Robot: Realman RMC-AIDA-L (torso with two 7-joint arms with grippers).
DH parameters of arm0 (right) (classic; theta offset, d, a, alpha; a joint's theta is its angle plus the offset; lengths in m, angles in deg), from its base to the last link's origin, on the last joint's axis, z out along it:
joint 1: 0 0.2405 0 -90
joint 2: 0 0 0 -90
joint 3: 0 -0.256 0 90
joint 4: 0 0 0 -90
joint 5: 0 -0.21 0 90
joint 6: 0 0 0 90
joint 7: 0 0.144 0 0
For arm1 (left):
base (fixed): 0 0 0 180
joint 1: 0 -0.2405 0 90
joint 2: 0 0 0 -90
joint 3: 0 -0.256 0 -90
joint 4: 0 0 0 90
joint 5: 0 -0.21 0 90
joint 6: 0 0 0 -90
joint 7: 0 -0.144 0 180
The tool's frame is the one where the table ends.
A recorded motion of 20 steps. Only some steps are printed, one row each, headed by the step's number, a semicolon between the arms.
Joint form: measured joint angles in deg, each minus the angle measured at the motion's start. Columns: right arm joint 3, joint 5, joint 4, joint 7, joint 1, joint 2, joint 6; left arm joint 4, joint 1, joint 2, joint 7, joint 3, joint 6, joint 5.
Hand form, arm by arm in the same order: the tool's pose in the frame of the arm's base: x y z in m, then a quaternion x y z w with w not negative. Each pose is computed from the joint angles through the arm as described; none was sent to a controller.
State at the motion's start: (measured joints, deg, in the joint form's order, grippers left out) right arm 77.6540 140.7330 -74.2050 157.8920 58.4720 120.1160 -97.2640; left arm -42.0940 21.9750 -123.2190 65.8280 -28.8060 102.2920 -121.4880
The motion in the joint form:
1: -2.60 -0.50 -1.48 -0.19 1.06 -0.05 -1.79; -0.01 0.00 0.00 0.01 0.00 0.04 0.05
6: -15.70 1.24 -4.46 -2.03 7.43 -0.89 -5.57; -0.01 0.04 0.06 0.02 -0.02 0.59 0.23
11: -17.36 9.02 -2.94 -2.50 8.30 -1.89 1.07; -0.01 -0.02 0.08 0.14 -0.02 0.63 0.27
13: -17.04 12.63 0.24 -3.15 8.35 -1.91 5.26; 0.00 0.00 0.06 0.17 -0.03 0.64 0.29
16: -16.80 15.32 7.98 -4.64 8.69 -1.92 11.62; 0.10 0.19 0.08 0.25 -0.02 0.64 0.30
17: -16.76 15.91 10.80 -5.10 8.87 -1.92 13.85; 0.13 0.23 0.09 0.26 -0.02 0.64 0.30
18: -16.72 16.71 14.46 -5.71 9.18 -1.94 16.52; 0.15 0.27 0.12 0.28 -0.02 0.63 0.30
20: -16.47 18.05 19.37 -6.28 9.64 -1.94 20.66; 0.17 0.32 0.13 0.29 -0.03 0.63 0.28
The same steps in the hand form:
1: 0.0181 0.3714 -0.0056 -0.95393 0.25803 -0.11474 0.10135; -0.2886 0.2640 0.0003 -0.93965 -0.16213 -0.27361 0.12614
6: -0.0188 0.3879 0.0416 -0.95884 0.24655 -0.04483 0.13356; -0.2875 0.2636 0.0010 -0.93944 -0.15994 -0.27690 0.12325
11: -0.0130 0.4172 0.0575 -0.93981 0.25570 -0.03623 0.22374; -0.2877 0.2633 0.0012 -0.93914 -0.16120 -0.27727 0.12312
13: -0.0028 0.4312 0.0546 -0.92993 0.26169 -0.04604 0.25421; -0.2875 0.2633 0.0010 -0.93905 -0.16128 -0.27766 0.12282
16: 0.0168 0.4489 0.0399 -0.92111 0.27478 -0.06230 0.26865; -0.2867 0.2642 0.0009 -0.93902 -0.16090 -0.27836 0.12190
17: 0.0236 0.4541 0.0341 -0.91869 0.27922 -0.06686 0.27124; -0.2865 0.2643 0.0009 -0.93903 -0.16080 -0.27848 0.12168
18: 0.0326 0.4598 0.0265 -0.91578 0.28427 -0.07473 0.27379; -0.2865 0.2646 0.0010 -0.93908 -0.16071 -0.27838 0.12164
20: 0.0447 0.4676 0.0165 -0.91097 0.28868 -0.08523 0.28202; -0.2863 0.2648 0.0010 -0.93919 -0.16048 -0.27830 0.12127

